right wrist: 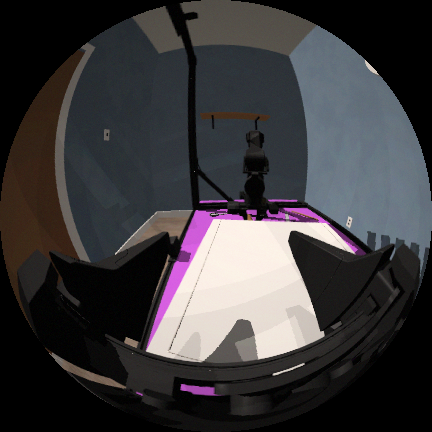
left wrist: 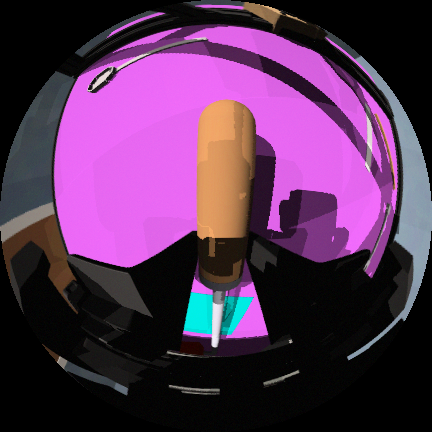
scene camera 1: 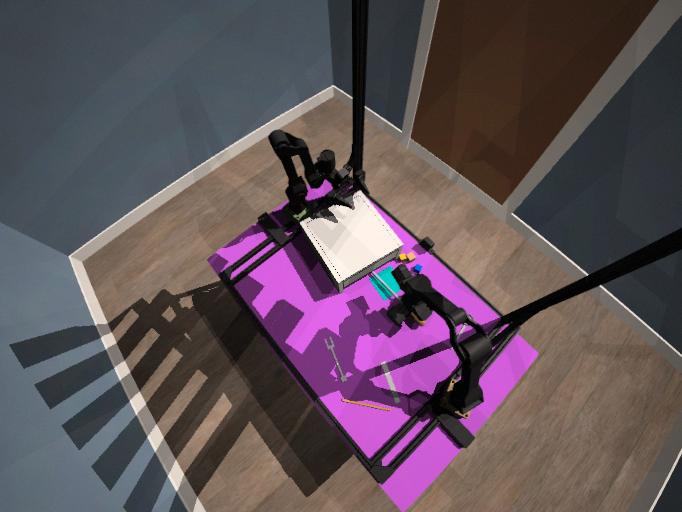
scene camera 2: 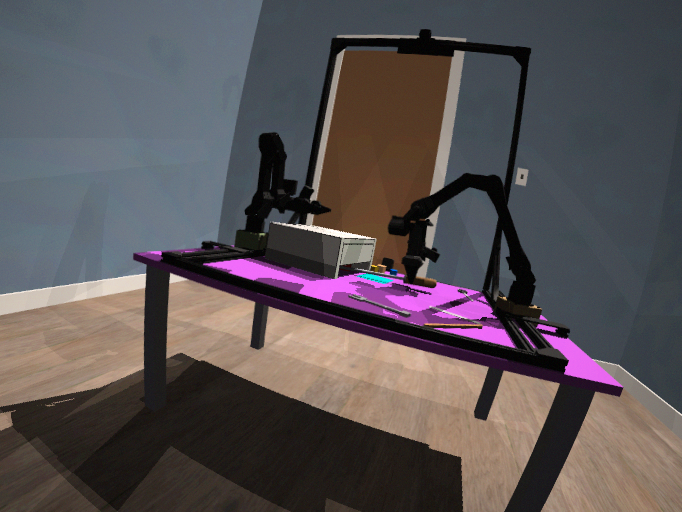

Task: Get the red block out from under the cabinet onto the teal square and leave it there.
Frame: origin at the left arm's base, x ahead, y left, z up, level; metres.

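Seen in the pictures: left gripper, fingertip midpoint: (left wrist: pixel 220 236) (scene camera 1: pixel 407 309) (scene camera 2: pixel 411 282); right gripper, fingertip midpoint: (right wrist: pixel 231 237) (scene camera 1: pixel 360 200) (scene camera 2: pixel 327 209); left arm's base, origin of the base link: (scene camera 1: pixel 459 398) (scene camera 2: pixel 519 302); right arm's base, origin of the base link: (scene camera 1: pixel 297 206) (scene camera 2: pixel 253 231).
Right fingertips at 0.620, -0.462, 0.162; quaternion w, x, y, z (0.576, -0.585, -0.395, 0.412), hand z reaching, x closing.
Offsets run from my right fingertips to a thing's top centre, as dx, dy, dz. "*": to the spot under its first point.
The white cabinet @(-0.010, +0.106, -0.078) (scene camera 1: pixel 352 236) (scene camera 2: pixel 305 248) (right wrist: pixel 250 280) stands at the picture's left end of the table. The red block @(-0.110, +0.108, -0.176) (scene camera 2: pixel 347 266) (left wrist: pixel 191 347) shows as a small dark red patch in the shade under its open end. The teal square @(* -0.210, +0.130, -0.212) (scene camera 1: pixel 390 272) (scene camera 2: pixel 374 279) (left wrist: pixel 200 312) lies in front of that opening. My left gripper (scene camera 1: pixel 413 317) (scene camera 2: pixel 411 279) (left wrist: pixel 220 236) is shut on the wooden handle of a tool (scene camera 1: pixel 419 320) (scene camera 2: pixel 426 282) (left wrist: pixel 225 175); its metal shaft crosses over the square towards the cabinet. My right gripper (scene camera 1: pixel 349 199) (scene camera 2: pixel 325 209) (right wrist: pixel 231 237) is open and empty above the cabinet.
A yellow block @(-0.227, +0.051, -0.188) (scene camera 1: pixel 402 256), an orange block @(-0.258, +0.035, -0.183) (scene camera 1: pixel 410 256) and a blue block @(-0.305, +0.067, -0.188) (scene camera 1: pixel 418 268) (scene camera 2: pixel 393 272) sit beyond the square. A forked grey tool @(-0.175, +0.539, -0.205) (scene camera 1: pixel 336 360) (scene camera 2: pixel 380 304), a pale strip @(-0.389, +0.518, -0.212) (scene camera 1: pixel 390 381) and a wooden stick @(-0.346, +0.627, -0.206) (scene camera 1: pixel 366 405) (scene camera 2: pixel 454 325) lie nearer the front edge.
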